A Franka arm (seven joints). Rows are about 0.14 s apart.
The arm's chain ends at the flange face. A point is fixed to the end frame.
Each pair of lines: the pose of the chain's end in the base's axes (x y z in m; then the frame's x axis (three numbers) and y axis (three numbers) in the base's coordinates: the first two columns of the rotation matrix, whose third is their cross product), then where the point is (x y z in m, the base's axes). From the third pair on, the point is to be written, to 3 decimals.
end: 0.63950, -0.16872, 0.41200, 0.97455, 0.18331, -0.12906, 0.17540, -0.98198, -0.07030
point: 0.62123 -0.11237 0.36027
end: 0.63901, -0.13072, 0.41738, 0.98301, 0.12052, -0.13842, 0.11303, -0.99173, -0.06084
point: 0.62388 -0.07388 0.36518
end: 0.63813, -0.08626, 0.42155, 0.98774, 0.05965, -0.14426, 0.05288, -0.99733, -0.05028
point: 0.626 -0.029 0.369
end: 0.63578, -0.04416, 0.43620, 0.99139, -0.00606, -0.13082, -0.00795, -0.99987, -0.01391
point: 0.628 0.012 0.381
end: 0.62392, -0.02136, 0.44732, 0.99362, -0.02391, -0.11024, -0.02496, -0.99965, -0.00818
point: 0.618 0.034 0.392
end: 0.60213, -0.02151, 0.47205, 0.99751, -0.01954, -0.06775, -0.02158, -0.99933, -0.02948
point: 0.599 0.035 0.418
